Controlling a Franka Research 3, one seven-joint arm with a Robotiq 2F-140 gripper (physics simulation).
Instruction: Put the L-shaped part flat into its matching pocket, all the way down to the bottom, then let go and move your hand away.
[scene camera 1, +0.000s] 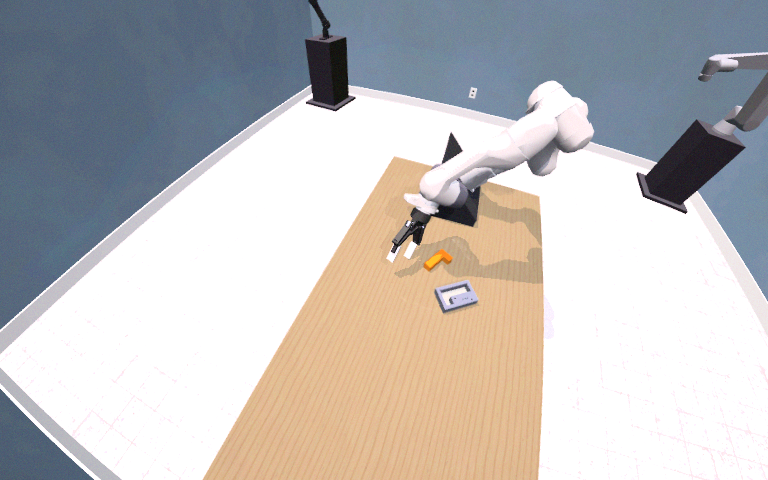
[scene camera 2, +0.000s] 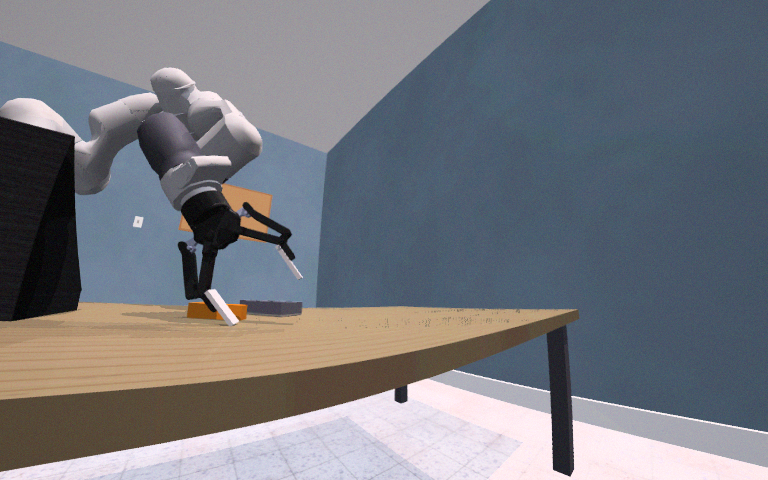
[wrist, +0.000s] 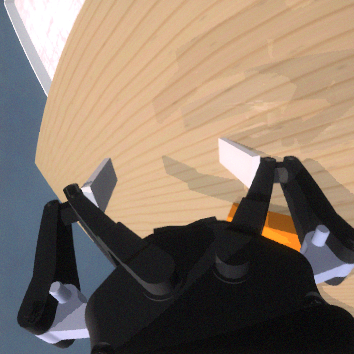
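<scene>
The orange L-shaped part (scene camera 1: 433, 262) (scene camera 2: 195, 310) lies flat on the table, outside the pocket. In the wrist view a piece of the part (wrist: 281, 238) shows behind one finger and the gripper body. The grey-lavender block (scene camera 1: 459, 306) (scene camera 2: 274, 307) with the L-shaped pocket lies a little apart from it; the pocket is empty. My gripper (scene camera 1: 399, 254) (scene camera 2: 266, 300) (wrist: 166, 158) is wide open and empty, tilted. It is beside the part, on the side towards the table's long left edge in scene camera 1. One fingertip is low near the table, the other higher.
The wooden table (scene camera 1: 385, 384) (scene camera 2: 362, 339) carries the part and the block. The arm's dark mount (scene camera 1: 464, 216) (scene camera 2: 36, 226) stands at the table's far end in scene camera 1. Two dark pedestals (scene camera 1: 327, 70) (scene camera 1: 692, 164) with other arms stand away from the table.
</scene>
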